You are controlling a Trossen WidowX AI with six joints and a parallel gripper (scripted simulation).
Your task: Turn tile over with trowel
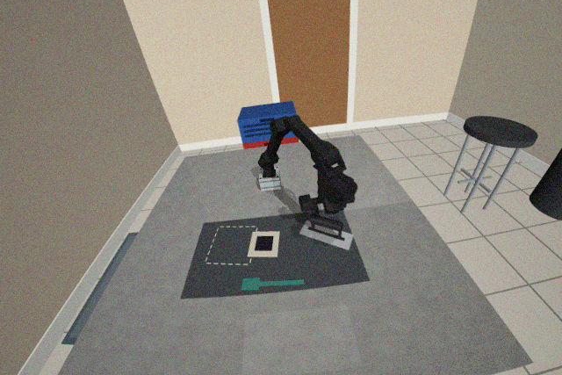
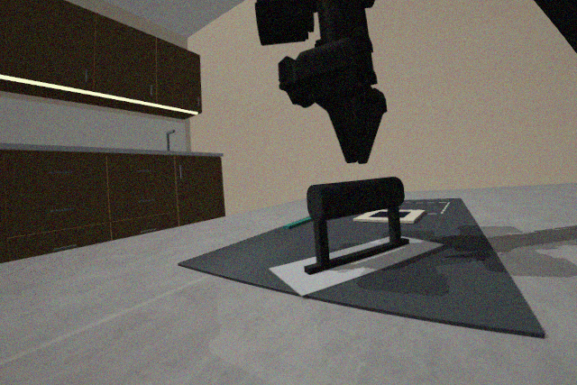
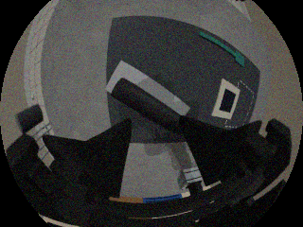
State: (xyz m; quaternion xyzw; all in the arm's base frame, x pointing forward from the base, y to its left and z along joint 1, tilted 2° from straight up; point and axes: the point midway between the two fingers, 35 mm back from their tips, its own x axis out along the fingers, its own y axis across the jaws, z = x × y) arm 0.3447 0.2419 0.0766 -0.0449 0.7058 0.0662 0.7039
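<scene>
The grey plate tool is 70 mm below my gripper tip, 20 mm to the right of it and 10 mm behind it. Round my gripper tip: dark mat (210 mm to the right, 130 mm below, 50 mm ahead); then teal trowel (230 mm to the right, 190 mm ahead, 110 mm below); then cream tile (250 mm to the right, 100 mm below, 30 mm ahead).
</scene>
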